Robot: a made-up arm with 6 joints.
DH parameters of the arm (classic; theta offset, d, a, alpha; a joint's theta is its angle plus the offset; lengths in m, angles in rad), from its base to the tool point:
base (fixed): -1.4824 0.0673 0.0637 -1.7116
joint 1: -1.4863 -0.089 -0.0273 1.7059
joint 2: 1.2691 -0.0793 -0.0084 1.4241
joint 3: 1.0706 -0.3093 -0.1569 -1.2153
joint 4: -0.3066 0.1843 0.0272 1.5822
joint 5: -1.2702 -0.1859 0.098 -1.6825
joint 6: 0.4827 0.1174 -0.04 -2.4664
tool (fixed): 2.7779 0.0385 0 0
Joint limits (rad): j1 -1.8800..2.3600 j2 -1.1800..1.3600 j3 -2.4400..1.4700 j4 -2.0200..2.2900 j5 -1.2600..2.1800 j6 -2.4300..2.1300
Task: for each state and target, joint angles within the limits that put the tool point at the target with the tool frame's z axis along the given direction. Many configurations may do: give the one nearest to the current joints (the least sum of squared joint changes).
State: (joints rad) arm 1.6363 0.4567 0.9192 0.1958 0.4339 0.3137
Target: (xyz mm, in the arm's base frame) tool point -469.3 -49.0 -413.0 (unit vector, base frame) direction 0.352 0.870 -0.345
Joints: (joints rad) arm 1.3537 1.2273 1.1138 1.0054 0.9879 0.1376
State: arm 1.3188 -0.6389 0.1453 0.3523 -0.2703 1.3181
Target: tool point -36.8 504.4 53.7 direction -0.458 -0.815 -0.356
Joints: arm 1.7566 -0.3209 -0.0962 1.0706 0.0417 2.0073
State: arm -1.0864 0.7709 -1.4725 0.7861 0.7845 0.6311
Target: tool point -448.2 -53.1 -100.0 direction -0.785 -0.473 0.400
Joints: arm -0.2278 1.3357 -1.0150 -0.0930 0.6935 0.4188
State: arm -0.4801 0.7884 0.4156 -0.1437 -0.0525 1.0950
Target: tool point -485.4 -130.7 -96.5 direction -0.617 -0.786 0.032
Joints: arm 0.1426 0.9714 0.0196 0.0125 0.0759 0.3807
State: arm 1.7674 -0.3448 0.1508 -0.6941 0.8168 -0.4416
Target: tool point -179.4 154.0 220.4 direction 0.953 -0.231 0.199
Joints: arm 1.9768 -0.2400 0.2997 -1.1871 1.1317 -0.6765
